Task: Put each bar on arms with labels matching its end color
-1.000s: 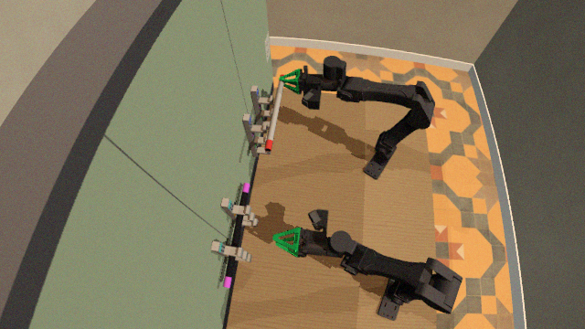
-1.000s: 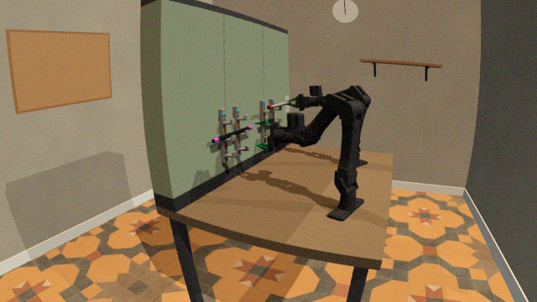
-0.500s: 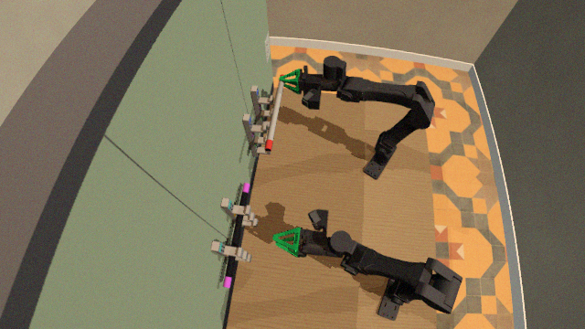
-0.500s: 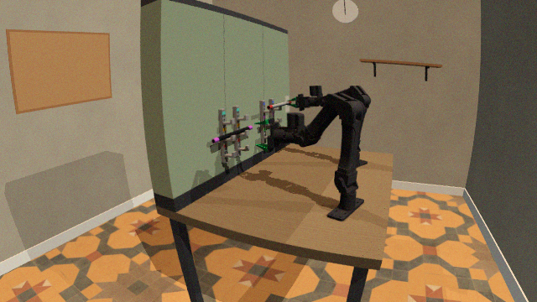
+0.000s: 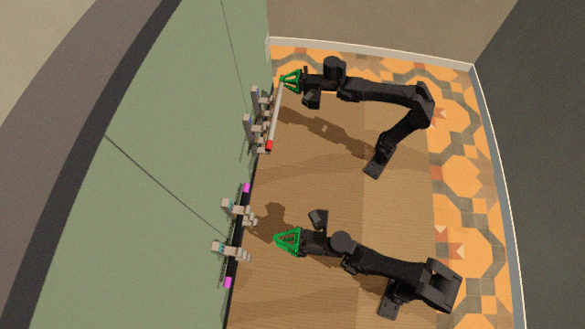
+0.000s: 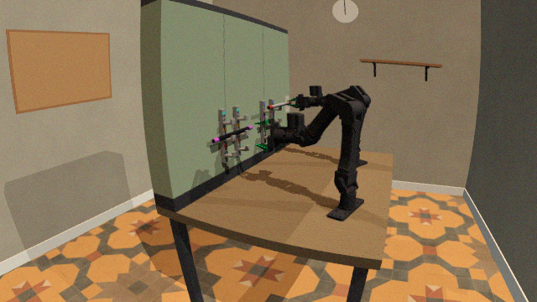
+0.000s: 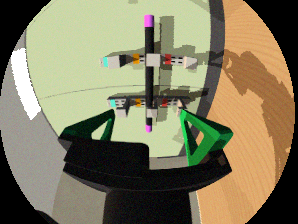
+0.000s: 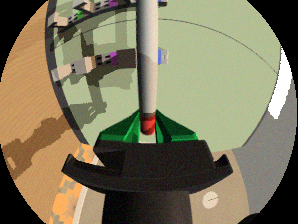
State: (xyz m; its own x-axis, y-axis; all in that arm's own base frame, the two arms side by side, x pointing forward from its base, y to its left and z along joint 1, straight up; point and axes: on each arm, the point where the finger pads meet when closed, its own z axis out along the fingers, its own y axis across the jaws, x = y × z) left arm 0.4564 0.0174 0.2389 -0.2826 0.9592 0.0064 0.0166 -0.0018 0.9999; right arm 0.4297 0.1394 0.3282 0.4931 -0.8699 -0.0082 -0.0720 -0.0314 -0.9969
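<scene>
Now: the bar 12 cm ahead of my left hand, 2 cm to the right of it and 1 cm below it. Round my left hand: green wall panel: 21 cm to the right, 20 cm ahead, 19 cm above.
</scene>
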